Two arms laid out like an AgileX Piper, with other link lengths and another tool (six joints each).
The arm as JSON. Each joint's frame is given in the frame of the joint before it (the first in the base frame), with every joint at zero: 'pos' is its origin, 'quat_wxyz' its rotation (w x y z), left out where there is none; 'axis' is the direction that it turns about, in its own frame. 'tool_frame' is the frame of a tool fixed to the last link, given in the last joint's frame.
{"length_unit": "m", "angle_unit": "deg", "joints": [
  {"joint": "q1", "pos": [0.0, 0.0, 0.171], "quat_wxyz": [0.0, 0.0, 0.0, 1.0], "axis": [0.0, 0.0, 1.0]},
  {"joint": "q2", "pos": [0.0, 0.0, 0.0], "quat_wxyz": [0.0, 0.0, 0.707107, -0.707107], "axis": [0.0, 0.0, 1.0]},
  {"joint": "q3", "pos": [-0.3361, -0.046, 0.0], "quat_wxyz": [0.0, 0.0, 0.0, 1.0], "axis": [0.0, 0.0, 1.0]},
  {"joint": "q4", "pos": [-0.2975, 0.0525, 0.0], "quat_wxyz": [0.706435, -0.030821, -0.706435, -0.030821], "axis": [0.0, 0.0, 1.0]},
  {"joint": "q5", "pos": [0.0, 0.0, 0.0], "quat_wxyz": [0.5, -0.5, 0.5, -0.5], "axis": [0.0, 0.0, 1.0]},
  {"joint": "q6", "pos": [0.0, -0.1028, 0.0], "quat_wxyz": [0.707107, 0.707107, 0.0, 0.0], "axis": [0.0, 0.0, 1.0]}
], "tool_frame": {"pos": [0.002, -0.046, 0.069], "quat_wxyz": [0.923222, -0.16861, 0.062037, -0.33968]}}
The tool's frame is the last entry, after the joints.
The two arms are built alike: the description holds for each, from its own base.
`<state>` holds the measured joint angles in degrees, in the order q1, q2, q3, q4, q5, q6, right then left.
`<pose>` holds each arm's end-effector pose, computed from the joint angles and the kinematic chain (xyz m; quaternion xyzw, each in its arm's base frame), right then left.
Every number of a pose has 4 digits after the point. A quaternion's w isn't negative.
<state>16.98 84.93 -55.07 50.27 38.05 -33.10 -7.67 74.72 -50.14 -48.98 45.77 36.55</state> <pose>0.3701 0.1568 0.2659 -0.4939 0.7593 0.3347 0.2598 0.2986 -0.1730 0.3349 -0.2146 0.9477 -0.2027 0.1213</pose>
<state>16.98 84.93 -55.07 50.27 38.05 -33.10 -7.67 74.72 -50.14 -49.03 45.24 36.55</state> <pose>0.3701 0.1568 0.2659 -0.4939 0.7593 0.3347 0.2598 0.3002 -0.1726 0.3352 -0.2172 0.9466 -0.2026 0.1251</pose>
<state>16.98 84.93 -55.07 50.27 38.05 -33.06 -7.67 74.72 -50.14 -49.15 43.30 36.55</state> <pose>0.3701 0.1568 0.2659 -0.4936 0.7595 0.3348 0.2598 0.3058 -0.1708 0.3360 -0.2264 0.9428 -0.2018 0.1388</pose>
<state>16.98 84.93 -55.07 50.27 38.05 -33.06 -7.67 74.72 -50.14 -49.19 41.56 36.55</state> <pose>0.3701 0.1568 0.2659 -0.4936 0.7595 0.3348 0.2598 0.3107 -0.1690 0.3367 -0.2343 0.9392 -0.2005 0.1512</pose>
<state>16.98 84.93 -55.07 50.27 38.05 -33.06 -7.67 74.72 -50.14 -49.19 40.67 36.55</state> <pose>0.3701 0.1568 0.2659 -0.4936 0.7595 0.3348 0.2598 0.3132 -0.1681 0.3370 -0.2382 0.9373 -0.1997 0.1575</pose>
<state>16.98 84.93 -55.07 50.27 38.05 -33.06 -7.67 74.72 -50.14 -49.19 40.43 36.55</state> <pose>0.3701 0.1568 0.2659 -0.4936 0.7595 0.3348 0.2598 0.3139 -0.1678 0.3371 -0.2393 0.9368 -0.1995 0.1593</pose>
